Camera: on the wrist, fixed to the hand. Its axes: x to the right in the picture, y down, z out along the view.
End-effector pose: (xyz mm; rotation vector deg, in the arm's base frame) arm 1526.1 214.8 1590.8 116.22 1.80 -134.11
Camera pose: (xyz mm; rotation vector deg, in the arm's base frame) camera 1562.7 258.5 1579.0 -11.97 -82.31 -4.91
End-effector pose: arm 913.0 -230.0 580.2 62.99 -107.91 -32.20
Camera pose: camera 965.3 -254.7 573.5 -131.23 -79.10 64.16
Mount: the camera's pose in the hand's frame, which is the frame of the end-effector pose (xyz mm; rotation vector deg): 5.6 -42.1 -39.8 -0.93 21.26 -176.07
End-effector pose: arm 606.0 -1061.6 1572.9 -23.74 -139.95 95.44
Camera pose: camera 606.0 -1039.0 1626.5 96.20 -19.48 -11.12
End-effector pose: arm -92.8 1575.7 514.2 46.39 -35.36 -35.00
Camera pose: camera -71.9 1567.4 460.5 -51.64 -74.53 123.79
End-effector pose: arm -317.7 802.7 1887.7 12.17 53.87 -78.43
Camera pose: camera -373.4 813.5 1874.7 44.82 -24.42 87.04
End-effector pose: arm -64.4 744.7 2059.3 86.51 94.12 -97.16
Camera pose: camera -83.4 793.2 2085.3 63.74 -73.25 14.89
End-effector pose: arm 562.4 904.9 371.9 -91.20 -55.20 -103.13
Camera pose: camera 504.6 898.3 369.1 -55.44 73.73 47.35
